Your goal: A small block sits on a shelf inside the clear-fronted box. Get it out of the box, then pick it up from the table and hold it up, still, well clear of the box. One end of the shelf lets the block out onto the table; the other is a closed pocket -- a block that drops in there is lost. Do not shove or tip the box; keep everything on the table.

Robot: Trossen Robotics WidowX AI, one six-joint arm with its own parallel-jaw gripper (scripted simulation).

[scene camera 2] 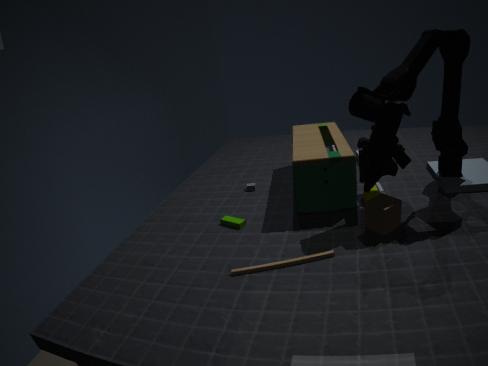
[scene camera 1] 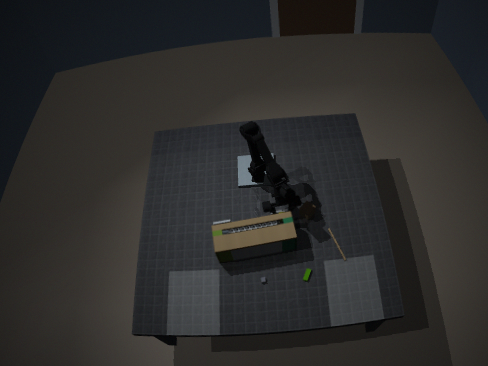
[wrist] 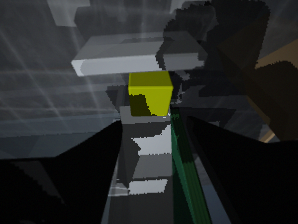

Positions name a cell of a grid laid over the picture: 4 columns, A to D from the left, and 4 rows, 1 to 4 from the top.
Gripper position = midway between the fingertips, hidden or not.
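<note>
Here is my gripper (scene camera 2: C3), and the wrist view has the gripper (wrist: C3) as well. I can see a box (scene camera 2: C2), which is visible too in scene camera 1 (scene camera 1: C3) and also in the wrist view (wrist: C4). A yellow block (wrist: C2) is there for me to see. So is a brown cube (scene camera 2: D3).
</note>
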